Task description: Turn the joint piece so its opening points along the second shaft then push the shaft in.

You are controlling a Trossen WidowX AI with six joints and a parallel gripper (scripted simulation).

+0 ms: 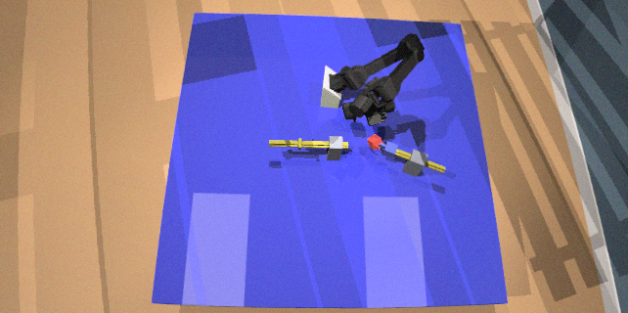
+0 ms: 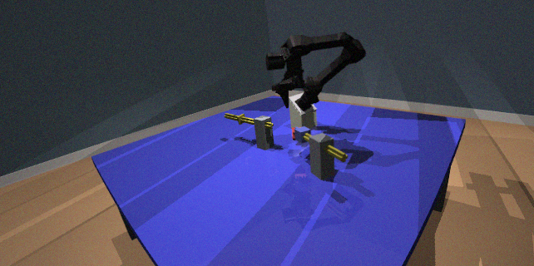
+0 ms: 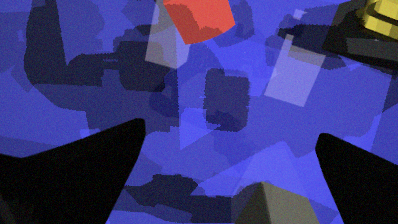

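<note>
Right now the red square joint piece is 70 mm below my gripper tip, 70 mm ahead of it and 40 mm to the left of it.
</note>
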